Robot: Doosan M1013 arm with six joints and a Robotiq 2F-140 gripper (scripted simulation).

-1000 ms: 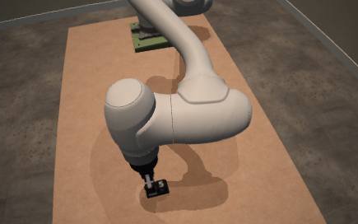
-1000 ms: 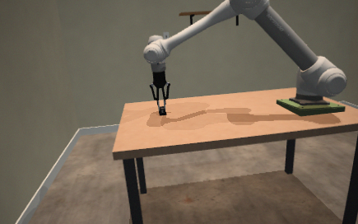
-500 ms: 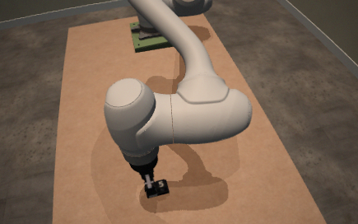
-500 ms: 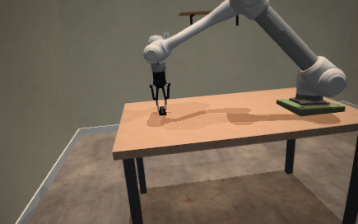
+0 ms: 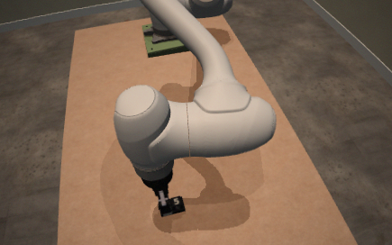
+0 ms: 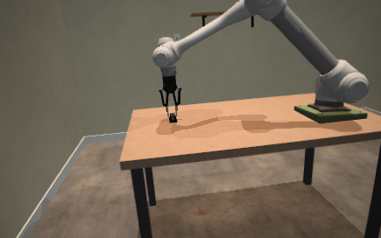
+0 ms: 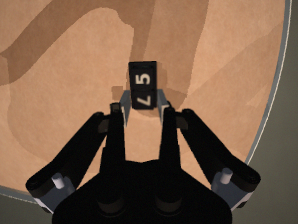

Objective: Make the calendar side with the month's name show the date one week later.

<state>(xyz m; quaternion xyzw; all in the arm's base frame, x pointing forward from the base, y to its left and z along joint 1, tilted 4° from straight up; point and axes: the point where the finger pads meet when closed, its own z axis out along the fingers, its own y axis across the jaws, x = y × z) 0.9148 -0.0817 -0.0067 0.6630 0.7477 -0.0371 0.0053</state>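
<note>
My gripper is now 30 mm above the black cube.
</note>
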